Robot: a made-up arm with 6 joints.
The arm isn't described. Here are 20 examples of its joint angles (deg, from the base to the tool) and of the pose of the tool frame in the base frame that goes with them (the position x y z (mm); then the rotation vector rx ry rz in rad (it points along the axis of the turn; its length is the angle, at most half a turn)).
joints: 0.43 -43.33 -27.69 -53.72 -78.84 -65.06
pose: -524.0 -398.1 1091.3 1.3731 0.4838 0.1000
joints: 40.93 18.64 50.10 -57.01 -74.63 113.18
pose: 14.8 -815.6 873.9 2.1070 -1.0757 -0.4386
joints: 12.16 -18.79 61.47 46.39 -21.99 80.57
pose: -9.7 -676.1 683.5 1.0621 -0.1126 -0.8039
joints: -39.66 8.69 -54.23 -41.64 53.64 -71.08
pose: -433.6 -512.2 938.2 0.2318 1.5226 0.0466
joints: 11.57 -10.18 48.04 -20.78 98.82 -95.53
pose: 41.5 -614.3 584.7 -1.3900 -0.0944 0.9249
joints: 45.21 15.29 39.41 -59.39 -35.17 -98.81
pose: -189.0 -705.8 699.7 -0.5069 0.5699 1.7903
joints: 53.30 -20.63 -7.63 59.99 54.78 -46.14
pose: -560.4 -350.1 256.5 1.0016 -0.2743 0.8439
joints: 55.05 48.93 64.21 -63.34 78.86 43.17
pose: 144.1 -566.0 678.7 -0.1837 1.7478 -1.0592
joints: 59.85 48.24 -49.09 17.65 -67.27 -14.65
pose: -227.2 -492.8 -37.4 -2.5985 -1.1131 -0.0081
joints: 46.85 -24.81 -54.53 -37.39 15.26 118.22
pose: -898.6 -317.6 266.6 0.0338 2.7216 0.6911
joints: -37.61 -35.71 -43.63 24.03 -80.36 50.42
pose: -630.6 -407.3 974.8 0.8699 -0.4113 -2.8947
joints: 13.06 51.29 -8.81 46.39 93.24 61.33
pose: -530.3 -587.7 280.9 1.9249 -1.1967 -0.6111
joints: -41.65 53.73 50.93 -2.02 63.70 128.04
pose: -285.3 -491.9 100.3 -1.7398 1.6858 1.8327
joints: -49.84 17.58 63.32 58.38 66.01 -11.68
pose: -138.1 -579.8 499.7 2.0828 0.8354 0.7391
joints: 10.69 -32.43 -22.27 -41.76 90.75 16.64
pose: -641.2 -482.1 732.7 -0.9596 -0.9667 0.9334
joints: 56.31 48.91 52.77 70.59 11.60 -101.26
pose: 18.1 -557.2 333.0 0.2658 -1.5563 -2.5143
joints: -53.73 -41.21 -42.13 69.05 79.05 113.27
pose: -357.0 16.8 1156.0 -0.5331 -1.6747 -0.8293
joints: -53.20 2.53 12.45 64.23 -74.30 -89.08
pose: -310.8 -595.1 691.4 -1.8679 -0.0679 0.5854
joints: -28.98 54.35 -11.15 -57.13 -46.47 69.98
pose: -345.2 -883.4 250.7 1.4499 -0.1564 -1.8038
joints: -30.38 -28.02 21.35 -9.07 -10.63 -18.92
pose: 14.8 -603.6 848.9 1.1528 0.8698 0.1679
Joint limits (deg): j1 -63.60..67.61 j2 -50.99..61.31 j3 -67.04..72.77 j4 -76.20..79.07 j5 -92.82..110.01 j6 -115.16..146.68
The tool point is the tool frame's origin. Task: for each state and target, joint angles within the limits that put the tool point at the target. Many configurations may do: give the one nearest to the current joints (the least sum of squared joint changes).
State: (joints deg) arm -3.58 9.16 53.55 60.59 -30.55 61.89
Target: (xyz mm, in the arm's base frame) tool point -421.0 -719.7 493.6
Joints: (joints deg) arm -4.94 -5.45 20.54 64.01 -33.14 80.34
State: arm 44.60 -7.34 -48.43 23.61 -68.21 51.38
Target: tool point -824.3 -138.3 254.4
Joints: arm 23.10 -21.21 -67.04 34.77 -73.92 74.60
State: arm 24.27 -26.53 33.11 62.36 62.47 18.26
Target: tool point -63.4 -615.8 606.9
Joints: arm 10.49 2.02 62.14 48.26 47.07 28.70
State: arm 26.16 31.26 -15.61 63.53 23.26 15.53
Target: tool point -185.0 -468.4 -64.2
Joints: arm 61.04 61.31 -31.72 50.33 -20.06 48.76
